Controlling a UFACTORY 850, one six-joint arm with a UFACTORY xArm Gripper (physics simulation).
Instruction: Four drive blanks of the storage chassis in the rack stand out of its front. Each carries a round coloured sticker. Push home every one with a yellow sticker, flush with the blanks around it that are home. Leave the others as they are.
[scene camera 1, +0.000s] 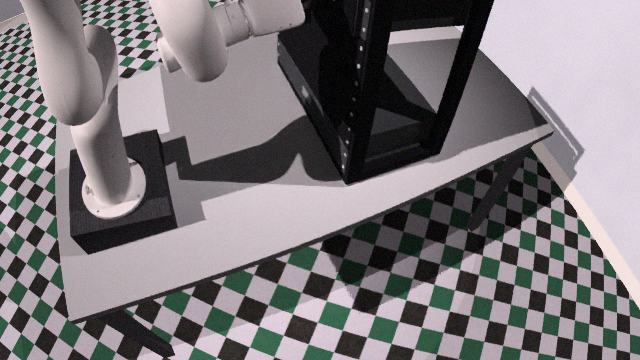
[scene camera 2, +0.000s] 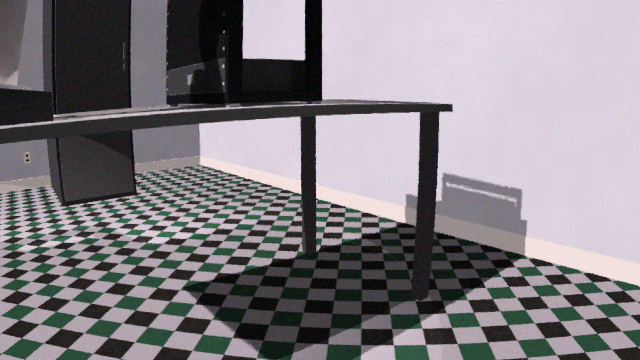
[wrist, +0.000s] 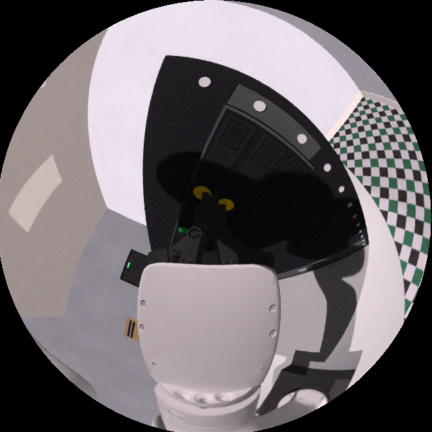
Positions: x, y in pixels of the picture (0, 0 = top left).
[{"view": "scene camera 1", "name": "black rack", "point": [361, 104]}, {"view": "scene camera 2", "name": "black rack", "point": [204, 53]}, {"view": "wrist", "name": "gripper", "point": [210, 200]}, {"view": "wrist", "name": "black rack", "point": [209, 127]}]
